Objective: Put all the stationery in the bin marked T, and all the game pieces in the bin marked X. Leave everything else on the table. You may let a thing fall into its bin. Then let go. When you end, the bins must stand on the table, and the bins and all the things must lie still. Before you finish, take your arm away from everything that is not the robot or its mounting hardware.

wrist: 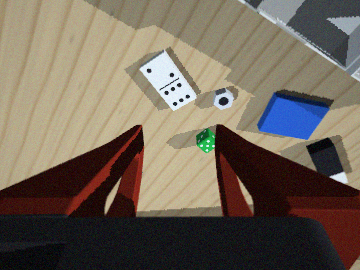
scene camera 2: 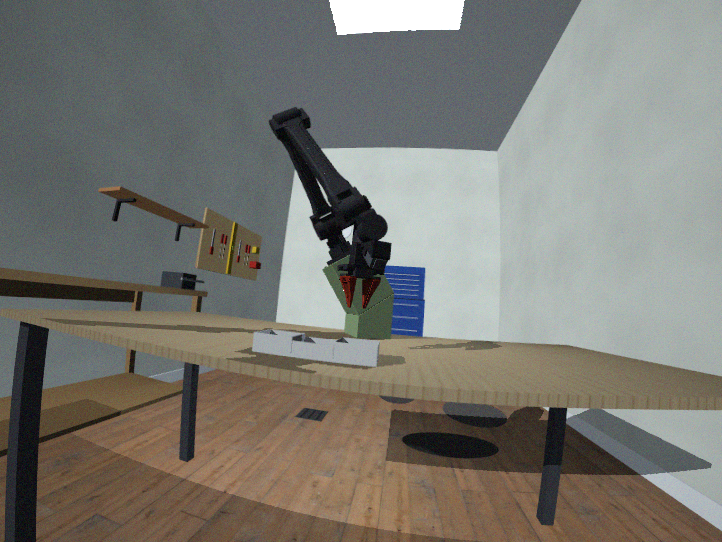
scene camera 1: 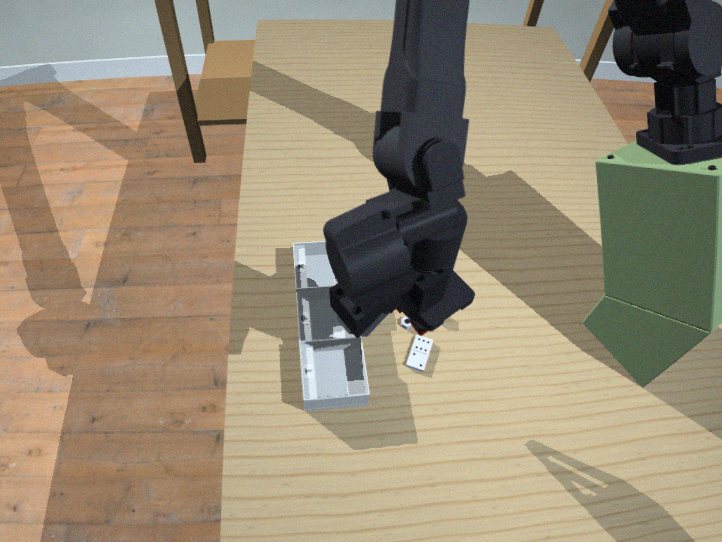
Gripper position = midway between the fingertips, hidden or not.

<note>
In view: my gripper (scene camera 1: 413, 321), a grey bin tray (scene camera 1: 332, 360), a flat blue block (wrist: 286, 115), a black-and-white eraser (wrist: 323, 153) and a white domino (wrist: 160, 70).
The grey bin tray shows as well in scene camera 2 (scene camera 2: 352, 351). My gripper shows as well in the wrist view (wrist: 179, 135) and in scene camera 2 (scene camera 2: 356, 308). Scene camera 2 does not show the white domino, which is hidden by the grey bin tray.
</note>
